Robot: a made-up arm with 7 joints. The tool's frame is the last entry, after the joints.
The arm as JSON. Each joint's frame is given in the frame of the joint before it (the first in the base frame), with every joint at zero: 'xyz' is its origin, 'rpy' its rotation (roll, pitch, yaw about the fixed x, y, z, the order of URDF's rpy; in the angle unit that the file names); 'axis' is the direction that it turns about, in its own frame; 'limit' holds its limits. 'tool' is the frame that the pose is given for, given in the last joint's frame.
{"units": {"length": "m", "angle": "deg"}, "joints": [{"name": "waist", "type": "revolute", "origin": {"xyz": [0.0, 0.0, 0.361], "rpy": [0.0, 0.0, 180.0]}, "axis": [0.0, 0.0, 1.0], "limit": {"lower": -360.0, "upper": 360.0}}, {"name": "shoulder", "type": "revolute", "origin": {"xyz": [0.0, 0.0, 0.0], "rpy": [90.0, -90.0, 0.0]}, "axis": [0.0, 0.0, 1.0], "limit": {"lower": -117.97, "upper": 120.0}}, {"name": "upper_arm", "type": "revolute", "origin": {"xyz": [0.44, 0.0, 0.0], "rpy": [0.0, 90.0, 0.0]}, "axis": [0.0, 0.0, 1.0], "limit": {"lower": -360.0, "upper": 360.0}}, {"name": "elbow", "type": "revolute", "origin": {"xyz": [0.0, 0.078, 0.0], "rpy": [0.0, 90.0, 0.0]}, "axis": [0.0, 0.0, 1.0], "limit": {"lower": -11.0, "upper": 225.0}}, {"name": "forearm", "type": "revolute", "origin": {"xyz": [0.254, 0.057, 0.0], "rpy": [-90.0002, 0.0, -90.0]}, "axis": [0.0, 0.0, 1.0], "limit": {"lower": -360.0, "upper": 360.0}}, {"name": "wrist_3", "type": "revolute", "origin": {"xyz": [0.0, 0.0, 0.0], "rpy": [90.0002, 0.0, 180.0]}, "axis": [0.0, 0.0, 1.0], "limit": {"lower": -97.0, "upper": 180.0}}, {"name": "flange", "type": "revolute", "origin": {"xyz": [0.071, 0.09, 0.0], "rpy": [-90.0, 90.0, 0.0]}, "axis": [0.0, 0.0, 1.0], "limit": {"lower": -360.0, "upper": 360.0}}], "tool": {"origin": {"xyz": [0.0, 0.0, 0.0], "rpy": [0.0, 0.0, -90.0]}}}
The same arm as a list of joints. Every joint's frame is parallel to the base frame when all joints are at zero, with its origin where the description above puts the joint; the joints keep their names.
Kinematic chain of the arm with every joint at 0, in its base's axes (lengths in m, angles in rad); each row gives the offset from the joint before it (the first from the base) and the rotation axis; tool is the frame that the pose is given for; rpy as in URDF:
waist: xyz 0 0 0.361 axis +z
shoulder: xyz 0 0 0 axis +y
upper_arm: xyz 0 0 0.44 axis +z
elbow: xyz 0.078 0 0 axis -y
forearm: xyz 0.057 0 -0.254 axis -z
wrist_3: xyz 0 0 0 axis +y
flange: xyz 0.071 0 -0.09 axis -z
tool: xyz 0 0 0 rpy -3.1416 0 0
Joint limits (rad, base to tool): -6.2832..6.2832 -2.059..2.0944 -6.2832..6.2832 -0.192..3.927 -6.2832..6.2832 -1.693..3.1416 -6.2832..6.2832

